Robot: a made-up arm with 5 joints.
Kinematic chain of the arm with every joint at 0, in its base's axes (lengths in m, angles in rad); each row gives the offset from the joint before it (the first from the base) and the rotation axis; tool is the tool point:
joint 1: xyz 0 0 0.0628 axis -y
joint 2: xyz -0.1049 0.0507 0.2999 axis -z
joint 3: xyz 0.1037 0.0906 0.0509 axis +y
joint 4: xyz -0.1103 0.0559 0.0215 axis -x
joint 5: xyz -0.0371 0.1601 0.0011 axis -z
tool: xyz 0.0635 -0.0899 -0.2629
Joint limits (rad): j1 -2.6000..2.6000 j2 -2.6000..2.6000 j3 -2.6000..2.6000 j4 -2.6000..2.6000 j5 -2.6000..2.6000
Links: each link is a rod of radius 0.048 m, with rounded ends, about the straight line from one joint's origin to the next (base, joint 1, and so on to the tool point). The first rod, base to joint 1, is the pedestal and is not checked.
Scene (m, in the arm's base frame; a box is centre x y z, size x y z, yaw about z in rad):
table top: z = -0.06
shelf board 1: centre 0 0.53 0.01 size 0.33 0.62 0.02 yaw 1.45
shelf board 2: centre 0 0.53 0.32 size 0.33 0.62 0.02 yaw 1.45
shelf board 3: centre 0 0.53 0.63 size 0.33 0.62 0.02 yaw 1.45
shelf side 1: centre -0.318 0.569 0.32 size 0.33 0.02 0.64 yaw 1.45
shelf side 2: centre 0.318 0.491 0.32 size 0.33 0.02 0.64 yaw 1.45
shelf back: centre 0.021 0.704 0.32 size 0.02 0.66 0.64 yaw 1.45
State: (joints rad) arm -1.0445 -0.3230 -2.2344 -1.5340 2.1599
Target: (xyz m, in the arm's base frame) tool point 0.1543 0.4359 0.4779
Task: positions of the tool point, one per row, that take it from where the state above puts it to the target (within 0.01 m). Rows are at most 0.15 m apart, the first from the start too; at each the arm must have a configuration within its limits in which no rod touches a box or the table.
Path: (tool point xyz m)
1: -0.0385 0.4326 0.1786
2: -0.0509 0.3736 0.1791
3: -0.0545 0.3090 0.1818
4: -0.0488 0.2407 0.1833
5: -0.0138 0.2407 0.2951
6: 0.0456 0.2251 0.3960
7: 0.1255 0.1989 0.4779
8: 0.1451 0.2823 0.5041
9: 0.1547 0.3644 0.5029
10: 0.1543 0.4359 0.4779

